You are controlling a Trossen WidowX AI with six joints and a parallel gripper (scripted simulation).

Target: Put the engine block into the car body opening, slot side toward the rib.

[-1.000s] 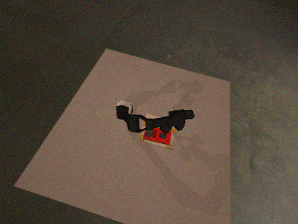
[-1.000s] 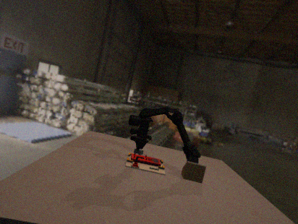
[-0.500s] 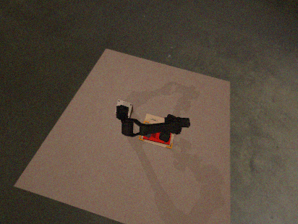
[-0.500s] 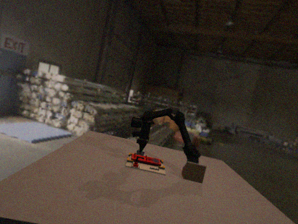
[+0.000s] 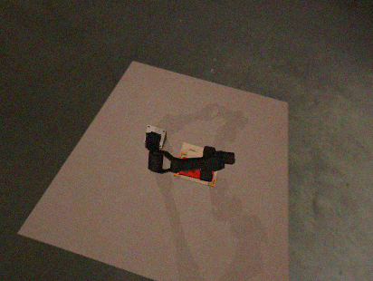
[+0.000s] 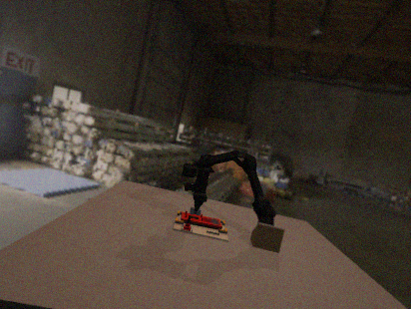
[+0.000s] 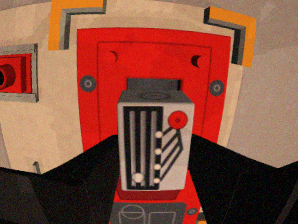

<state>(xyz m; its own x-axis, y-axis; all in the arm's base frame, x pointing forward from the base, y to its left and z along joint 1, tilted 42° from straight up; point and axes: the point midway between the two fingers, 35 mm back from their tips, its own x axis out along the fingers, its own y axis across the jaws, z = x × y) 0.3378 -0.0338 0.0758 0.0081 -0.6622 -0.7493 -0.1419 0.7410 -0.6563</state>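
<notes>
Right now the engine block is 10 mm below my gripper tip. Also, from my gripper tip: dark post 130 mm to the left, 30 mm below, 20 mm ahead.
</notes>
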